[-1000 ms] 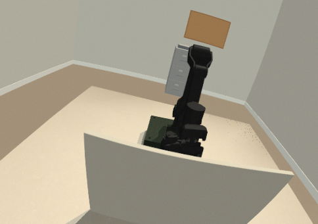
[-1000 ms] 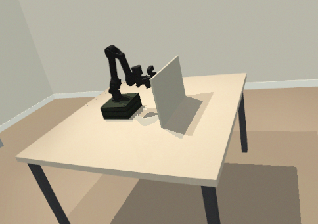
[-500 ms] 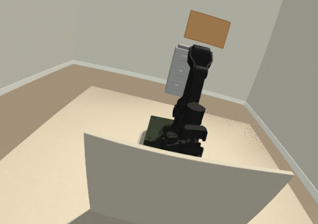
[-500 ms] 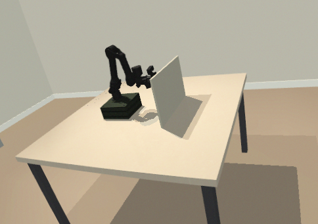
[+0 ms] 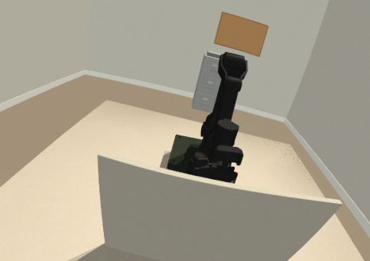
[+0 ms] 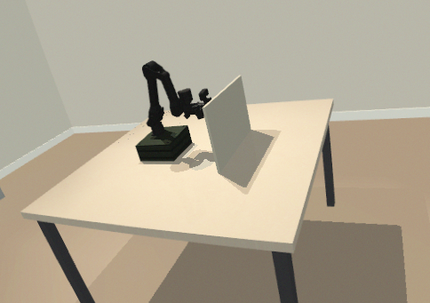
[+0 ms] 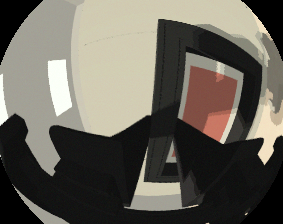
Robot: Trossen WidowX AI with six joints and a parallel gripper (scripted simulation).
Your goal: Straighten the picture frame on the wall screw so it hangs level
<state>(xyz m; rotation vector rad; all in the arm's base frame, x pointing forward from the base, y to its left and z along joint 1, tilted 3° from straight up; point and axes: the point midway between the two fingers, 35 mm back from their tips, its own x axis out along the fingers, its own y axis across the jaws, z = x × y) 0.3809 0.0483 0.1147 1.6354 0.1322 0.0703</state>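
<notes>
My gripper tip is 5 cm above the picture frame and 1 cm to the right of it. The rest, counted from my gripper tip: wall panel (7 cm below, 2 cm ahead).
</notes>
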